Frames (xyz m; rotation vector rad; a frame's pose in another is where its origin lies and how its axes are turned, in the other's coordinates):
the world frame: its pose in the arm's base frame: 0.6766 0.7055 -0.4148 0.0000 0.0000 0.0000
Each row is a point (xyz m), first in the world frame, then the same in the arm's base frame.
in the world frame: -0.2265 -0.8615 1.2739
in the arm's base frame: 0.4501 -0.1560 0.8591
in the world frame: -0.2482 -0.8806 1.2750
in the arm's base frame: 0.4284 -0.1751 0.8602
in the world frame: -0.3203 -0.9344 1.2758
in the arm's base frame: 0.3563 -0.2289 0.8610
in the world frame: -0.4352 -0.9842 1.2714
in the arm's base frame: 0.2414 -0.2787 0.8566
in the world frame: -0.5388 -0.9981 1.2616
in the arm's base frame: 0.1378 -0.2926 0.8468
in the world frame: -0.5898 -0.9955 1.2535
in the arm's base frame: 0.0868 -0.2900 0.8387
